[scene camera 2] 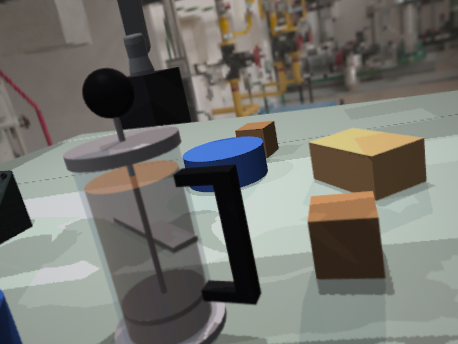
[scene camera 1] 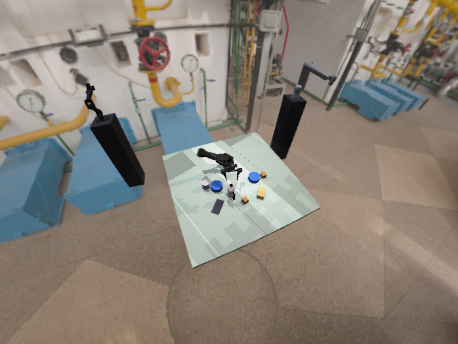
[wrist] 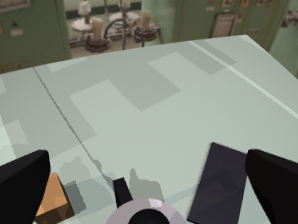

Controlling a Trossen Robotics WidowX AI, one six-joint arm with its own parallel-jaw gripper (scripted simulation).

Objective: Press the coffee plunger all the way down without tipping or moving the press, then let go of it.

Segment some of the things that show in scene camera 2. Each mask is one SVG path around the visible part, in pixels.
A coffee press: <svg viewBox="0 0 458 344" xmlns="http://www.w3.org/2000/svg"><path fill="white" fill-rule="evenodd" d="M93 71L86 77L83 83L83 101L96 115L104 118L113 118L117 134L99 138L72 148L64 153L63 159L67 170L74 175L120 321L115 330L115 343L211 344L219 336L226 322L227 311L225 302L256 305L261 294L236 164L185 168L179 146L182 142L179 129L174 126L150 127L123 132L120 116L125 114L133 104L133 85L126 75L118 72L116 69L101 68ZM189 186L213 185L233 281L212 281L210 278Z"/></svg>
A blue disc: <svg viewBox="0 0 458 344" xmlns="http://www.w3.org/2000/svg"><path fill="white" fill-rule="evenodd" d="M214 192L213 185L190 186L195 191ZM268 172L263 140L258 137L221 139L192 148L183 155L185 168L236 164L240 188L262 179Z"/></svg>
A tan box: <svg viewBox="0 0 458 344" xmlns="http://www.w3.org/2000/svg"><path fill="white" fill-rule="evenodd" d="M308 142L313 179L350 192L373 191L375 200L427 181L425 143L422 137L354 128Z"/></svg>
